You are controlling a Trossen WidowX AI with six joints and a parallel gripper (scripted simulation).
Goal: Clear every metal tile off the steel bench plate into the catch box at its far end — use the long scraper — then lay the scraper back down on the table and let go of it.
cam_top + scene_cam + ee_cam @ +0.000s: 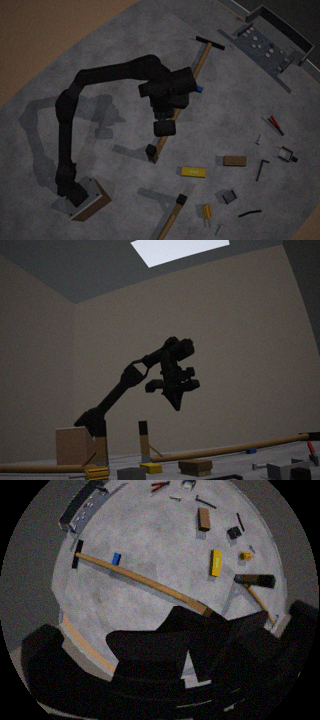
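Right now my gripper tip is 160 mm short of the long scraper, 50 mm to the right of it and 110 mm above it. The rest, counted from my gripper tip: grey box 50 mm behind, 340 mm to the right, 160 mm below; yellow-handled tool 150 mm behind, 320 mm to the right, 150 mm below; yellow block 70 mm behind, 180 mm to the right, 150 mm below.
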